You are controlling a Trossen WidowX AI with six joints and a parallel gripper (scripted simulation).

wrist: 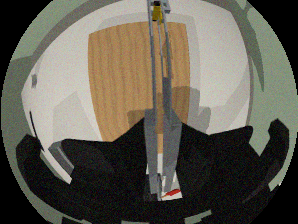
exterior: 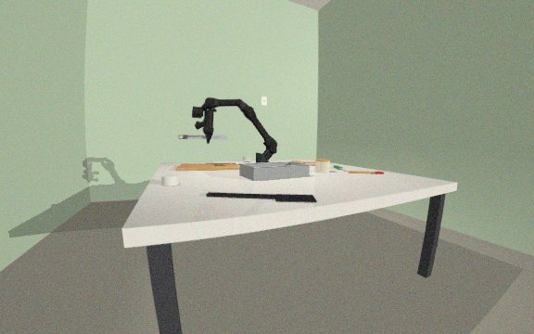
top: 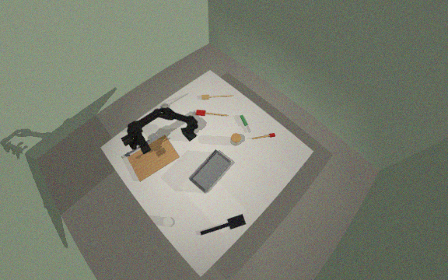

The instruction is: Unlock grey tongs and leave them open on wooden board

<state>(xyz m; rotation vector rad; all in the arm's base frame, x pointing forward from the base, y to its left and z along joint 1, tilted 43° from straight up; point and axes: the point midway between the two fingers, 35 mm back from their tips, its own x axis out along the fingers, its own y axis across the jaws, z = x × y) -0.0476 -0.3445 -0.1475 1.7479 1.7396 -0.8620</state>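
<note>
My gripper tip is now 140 mm above the wooden board and 30 mm short of it. The rest, counted from my gripper tip: white roll 520 mm ahead, 180 mm to the right, 130 mm below; grey roasting tin 420 mm ahead, 280 mm to the left, 120 mm below; tan cup 600 mm to the left, 350 mm ahead, 110 mm below.
</note>
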